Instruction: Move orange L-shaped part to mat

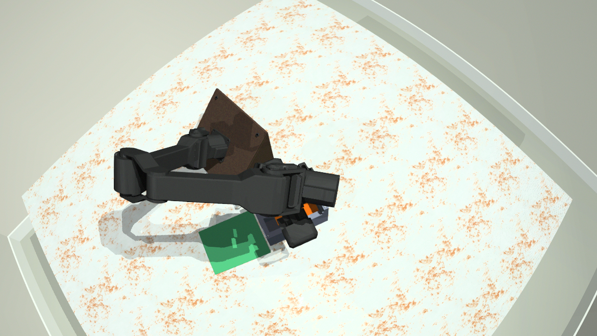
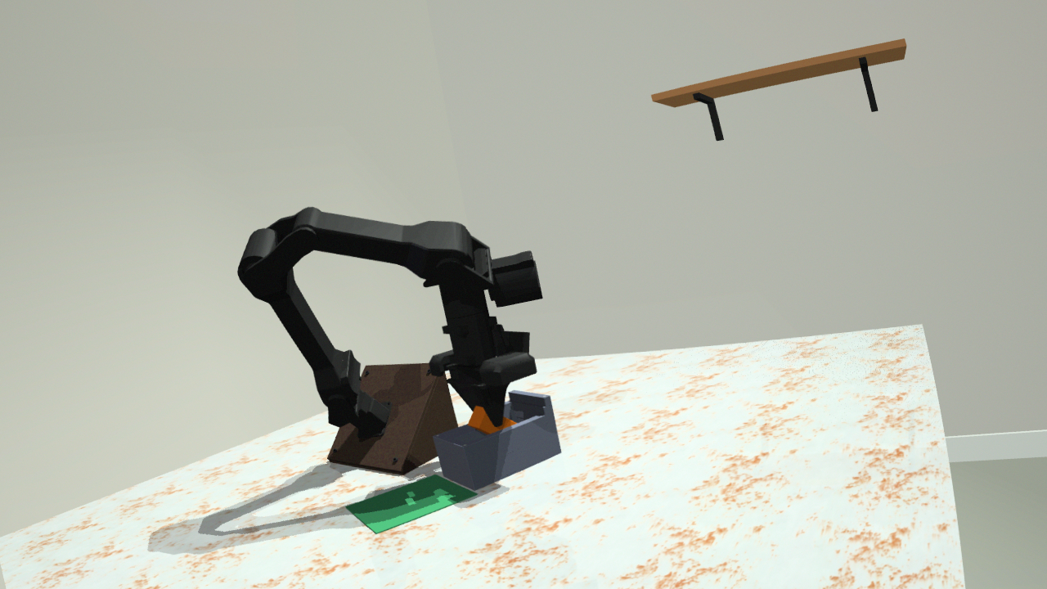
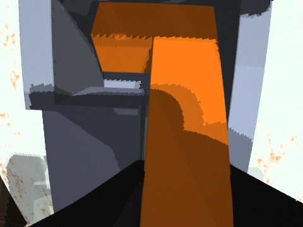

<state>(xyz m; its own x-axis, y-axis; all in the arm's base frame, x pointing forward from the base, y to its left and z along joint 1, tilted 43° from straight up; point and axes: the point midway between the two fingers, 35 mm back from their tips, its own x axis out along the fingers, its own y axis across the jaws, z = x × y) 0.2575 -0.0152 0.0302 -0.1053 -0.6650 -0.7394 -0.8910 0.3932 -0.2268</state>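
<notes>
Now: the green mat 120 mm to the right of my gripper tip, 80 mm below it and 80 mm behind it. Round my gripper tip: orange L-shaped part 40 mm to the left, 30 mm below.
</notes>
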